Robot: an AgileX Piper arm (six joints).
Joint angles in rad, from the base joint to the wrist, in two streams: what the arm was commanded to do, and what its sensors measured. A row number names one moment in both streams.
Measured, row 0: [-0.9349 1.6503 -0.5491 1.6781 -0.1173 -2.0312]
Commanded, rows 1 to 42: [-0.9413 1.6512 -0.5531 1.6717 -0.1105 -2.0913]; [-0.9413 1.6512 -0.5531 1.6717 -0.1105 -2.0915]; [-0.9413 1.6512 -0.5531 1.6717 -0.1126 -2.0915]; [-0.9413 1.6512 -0.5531 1.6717 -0.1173 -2.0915]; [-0.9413 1.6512 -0.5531 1.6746 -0.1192 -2.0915]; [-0.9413 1.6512 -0.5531 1.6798 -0.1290 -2.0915]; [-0.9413 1.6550 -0.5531 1.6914 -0.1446 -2.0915]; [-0.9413 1.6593 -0.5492 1.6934 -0.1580 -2.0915]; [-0.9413 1.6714 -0.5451 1.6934 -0.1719 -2.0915]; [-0.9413 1.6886 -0.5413 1.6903 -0.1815 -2.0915]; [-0.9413 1.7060 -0.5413 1.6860 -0.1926 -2.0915]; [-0.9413 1.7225 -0.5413 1.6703 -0.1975 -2.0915]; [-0.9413 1.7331 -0.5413 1.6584 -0.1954 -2.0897]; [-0.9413 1.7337 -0.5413 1.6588 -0.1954 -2.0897]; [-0.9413 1.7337 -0.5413 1.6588 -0.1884 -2.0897]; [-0.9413 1.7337 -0.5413 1.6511 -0.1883 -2.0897]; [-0.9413 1.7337 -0.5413 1.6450 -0.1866 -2.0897]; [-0.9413 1.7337 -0.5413 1.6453 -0.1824 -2.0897]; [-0.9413 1.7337 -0.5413 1.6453 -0.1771 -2.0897]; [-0.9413 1.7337 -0.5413 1.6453 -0.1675 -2.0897]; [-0.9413 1.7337 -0.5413 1.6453 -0.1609 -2.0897]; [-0.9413 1.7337 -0.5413 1.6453 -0.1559 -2.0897]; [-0.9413 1.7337 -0.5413 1.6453 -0.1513 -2.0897]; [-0.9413 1.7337 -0.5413 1.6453 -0.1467 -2.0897]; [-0.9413 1.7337 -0.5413 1.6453 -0.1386 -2.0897]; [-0.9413 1.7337 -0.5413 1.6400 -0.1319 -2.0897]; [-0.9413 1.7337 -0.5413 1.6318 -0.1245 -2.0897]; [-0.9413 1.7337 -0.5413 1.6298 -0.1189 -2.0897]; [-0.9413 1.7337 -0.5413 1.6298 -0.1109 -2.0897]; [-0.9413 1.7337 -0.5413 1.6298 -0.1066 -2.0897]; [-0.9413 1.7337 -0.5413 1.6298 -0.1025 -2.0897]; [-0.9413 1.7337 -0.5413 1.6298 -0.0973 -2.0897]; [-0.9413 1.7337 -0.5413 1.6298 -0.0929 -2.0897]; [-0.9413 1.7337 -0.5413 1.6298 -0.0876 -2.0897]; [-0.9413 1.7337 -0.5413 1.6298 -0.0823 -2.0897]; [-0.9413 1.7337 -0.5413 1.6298 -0.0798 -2.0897]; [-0.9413 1.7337 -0.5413 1.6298 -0.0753 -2.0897]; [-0.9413 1.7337 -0.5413 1.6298 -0.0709 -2.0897]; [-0.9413 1.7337 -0.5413 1.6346 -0.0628 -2.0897]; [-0.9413 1.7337 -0.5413 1.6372 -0.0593 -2.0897]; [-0.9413 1.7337 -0.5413 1.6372 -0.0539 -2.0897]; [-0.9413 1.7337 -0.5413 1.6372 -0.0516 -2.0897]
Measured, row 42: [-0.9374 1.7045 -0.5578 1.6268 -0.1071 -2.0839]
